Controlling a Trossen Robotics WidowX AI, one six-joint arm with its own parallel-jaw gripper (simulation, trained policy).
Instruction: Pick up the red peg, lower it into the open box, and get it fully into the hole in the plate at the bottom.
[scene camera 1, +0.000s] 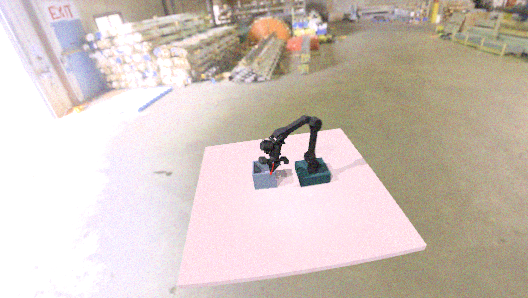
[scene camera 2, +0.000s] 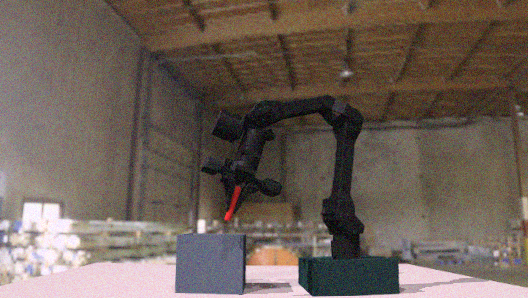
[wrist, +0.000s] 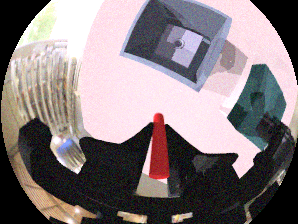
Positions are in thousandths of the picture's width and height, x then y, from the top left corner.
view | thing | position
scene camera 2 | my gripper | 437, 713
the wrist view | my gripper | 532, 565
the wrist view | red peg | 532, 748
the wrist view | plate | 599, 203
